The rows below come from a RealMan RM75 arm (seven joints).
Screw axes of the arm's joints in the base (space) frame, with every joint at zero. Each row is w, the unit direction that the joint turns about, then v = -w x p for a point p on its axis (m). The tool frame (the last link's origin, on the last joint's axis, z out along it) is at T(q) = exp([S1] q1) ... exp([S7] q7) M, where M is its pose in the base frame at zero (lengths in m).
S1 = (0, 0, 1, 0, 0, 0)
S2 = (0, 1, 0, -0.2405, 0, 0)
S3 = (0, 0, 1, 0, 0, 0)
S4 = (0, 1, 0, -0.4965, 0, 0)
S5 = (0, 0, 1, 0, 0, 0)
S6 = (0, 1, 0, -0.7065, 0, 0)
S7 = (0, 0, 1, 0, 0, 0)
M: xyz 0 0 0.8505 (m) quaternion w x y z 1 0 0 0
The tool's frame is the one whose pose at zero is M.
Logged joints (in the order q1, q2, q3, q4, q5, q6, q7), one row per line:
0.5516 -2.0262 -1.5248 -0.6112 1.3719 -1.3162 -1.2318
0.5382 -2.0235 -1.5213 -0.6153 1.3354 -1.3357 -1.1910
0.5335 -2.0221 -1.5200 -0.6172 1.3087 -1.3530 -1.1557
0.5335 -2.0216 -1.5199 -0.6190 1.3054 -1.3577 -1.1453
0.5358 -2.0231 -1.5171 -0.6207 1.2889 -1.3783 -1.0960
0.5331 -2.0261 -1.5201 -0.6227 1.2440 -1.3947 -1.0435
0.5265 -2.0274 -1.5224 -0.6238 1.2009 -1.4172 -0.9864
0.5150 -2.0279 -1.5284 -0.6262 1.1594 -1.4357 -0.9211
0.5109 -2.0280 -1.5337 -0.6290 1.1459 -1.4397 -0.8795
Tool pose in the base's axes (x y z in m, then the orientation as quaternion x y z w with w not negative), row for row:
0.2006 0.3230 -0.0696 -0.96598 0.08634 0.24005 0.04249
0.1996 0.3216 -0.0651 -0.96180 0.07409 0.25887 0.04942
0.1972 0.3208 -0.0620 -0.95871 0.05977 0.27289 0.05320
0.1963 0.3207 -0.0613 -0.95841 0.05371 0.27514 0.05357
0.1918 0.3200 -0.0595 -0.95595 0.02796 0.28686 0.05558
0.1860 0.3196 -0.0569 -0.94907 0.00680 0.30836 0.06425
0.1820 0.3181 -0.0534 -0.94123 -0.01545 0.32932 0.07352
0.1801 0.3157 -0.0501 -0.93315 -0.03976 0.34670 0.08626
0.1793 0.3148 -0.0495 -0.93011 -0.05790 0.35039 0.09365
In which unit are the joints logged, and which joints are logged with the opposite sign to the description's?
The joints are logged in radians. Opposite sign: q2, q5, q7.
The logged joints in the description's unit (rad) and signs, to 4 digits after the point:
0.5516 2.0262 -1.5248 -0.6112 -1.3719 -1.3162 1.2318
0.5382 2.0235 -1.5213 -0.6153 -1.3354 -1.3357 1.1910
0.5335 2.0221 -1.5200 -0.6172 -1.3087 -1.3530 1.1557
0.5335 2.0216 -1.5199 -0.6190 -1.3054 -1.3577 1.1453
0.5358 2.0231 -1.5171 -0.6207 -1.2889 -1.3783 1.0960
0.5331 2.0261 -1.5201 -0.6227 -1.2440 -1.3947 1.0435
0.5265 2.0274 -1.5224 -0.6238 -1.2009 -1.4172 0.9864
0.5150 2.0279 -1.5284 -0.6262 -1.1594 -1.4357 0.9211
0.5109 2.0280 -1.5337 -0.6290 -1.1459 -1.4397 0.8795

